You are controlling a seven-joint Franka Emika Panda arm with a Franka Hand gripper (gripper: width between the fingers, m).
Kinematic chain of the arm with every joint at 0, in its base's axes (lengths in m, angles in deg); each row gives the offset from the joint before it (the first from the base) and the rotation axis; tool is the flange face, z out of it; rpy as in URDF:
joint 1: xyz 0 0 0.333 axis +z
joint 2: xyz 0 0 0 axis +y
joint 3: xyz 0 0 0.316 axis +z
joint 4: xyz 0.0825 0 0 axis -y
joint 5: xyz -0.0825 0 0.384 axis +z
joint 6: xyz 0 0 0 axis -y
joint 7: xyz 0.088 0 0 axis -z
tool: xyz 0 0 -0.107 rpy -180 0 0
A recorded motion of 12 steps. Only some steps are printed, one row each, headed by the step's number.
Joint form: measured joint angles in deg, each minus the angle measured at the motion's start. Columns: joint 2, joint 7, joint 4, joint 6, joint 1, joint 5, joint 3.
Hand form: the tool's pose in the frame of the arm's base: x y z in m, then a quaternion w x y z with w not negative. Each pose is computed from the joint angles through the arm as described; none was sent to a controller.
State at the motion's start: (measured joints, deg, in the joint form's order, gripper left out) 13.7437 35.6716 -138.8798 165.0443 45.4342 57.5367 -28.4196
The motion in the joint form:
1: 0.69 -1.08 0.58 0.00 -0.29 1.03 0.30
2: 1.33 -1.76 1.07 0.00 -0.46 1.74 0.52
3: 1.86 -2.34 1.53 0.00 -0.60 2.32 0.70
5: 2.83 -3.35 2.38 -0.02 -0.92 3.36 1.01
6: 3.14 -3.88 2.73 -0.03 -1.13 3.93 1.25
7: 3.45 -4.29 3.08 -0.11 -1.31 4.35 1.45
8: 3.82 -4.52 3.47 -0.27 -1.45 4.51 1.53
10: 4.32 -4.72 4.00 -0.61 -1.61 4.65 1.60
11: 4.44 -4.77 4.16 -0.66 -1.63 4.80 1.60
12: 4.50 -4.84 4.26 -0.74 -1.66 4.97 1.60
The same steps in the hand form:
1: 0.4903 0.0935 0.2372 0.17641 -0.80031 0.56981 -0.06087
2: 0.4921 0.0940 0.2350 0.17605 -0.80103 0.56880 -0.06185
3: 0.4939 0.0946 0.2334 0.17610 -0.80172 0.56769 -0.06295
5: 0.4974 0.0950 0.2306 0.17619 -0.80246 0.56640 -0.06489
6: 0.4987 0.0954 0.2298 0.17738 -0.80261 0.56575 -0.06545
7: 0.5001 0.0961 0.2290 0.17825 -0.80297 0.56495 -0.06553
8: 0.5019 0.0963 0.2281 0.17823 -0.80359 0.56408 -0.06551
10: 0.5043 0.0969 0.2268 0.17813 -0.80440 0.56307 -0.06445
11: 0.5051 0.0970 0.2267 0.17864 -0.80399 0.56350 -0.06451
12: 0.5055 0.0969 0.2266 0.17930 -0.80349 0.56404 -0.06414

